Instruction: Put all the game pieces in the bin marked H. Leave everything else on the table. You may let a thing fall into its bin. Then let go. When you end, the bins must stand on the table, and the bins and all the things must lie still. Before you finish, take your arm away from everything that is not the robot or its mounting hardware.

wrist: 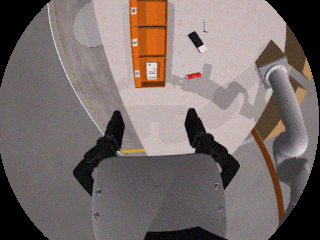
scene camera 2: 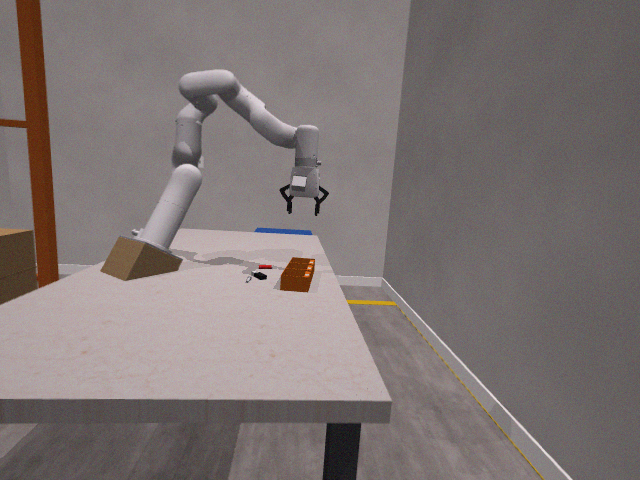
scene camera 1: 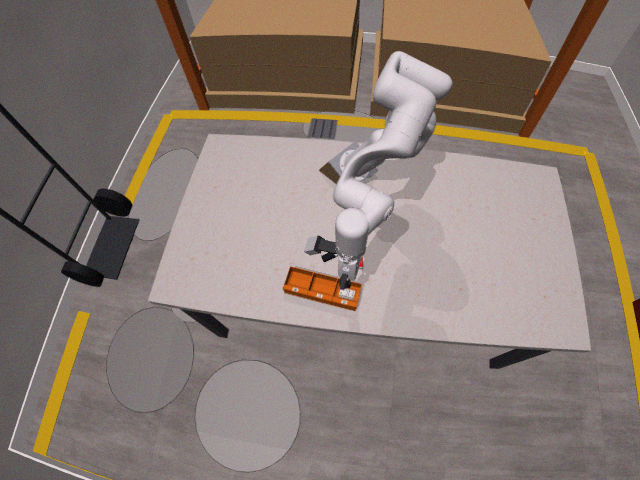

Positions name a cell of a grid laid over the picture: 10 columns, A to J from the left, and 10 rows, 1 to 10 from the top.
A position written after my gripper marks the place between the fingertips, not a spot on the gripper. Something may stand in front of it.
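Observation:
Gripper, mine: my gripper (wrist: E5), (scene camera 1: F6), (scene camera 2: E5). Orange bin row (scene camera 1: E6), (scene camera 2: E6).

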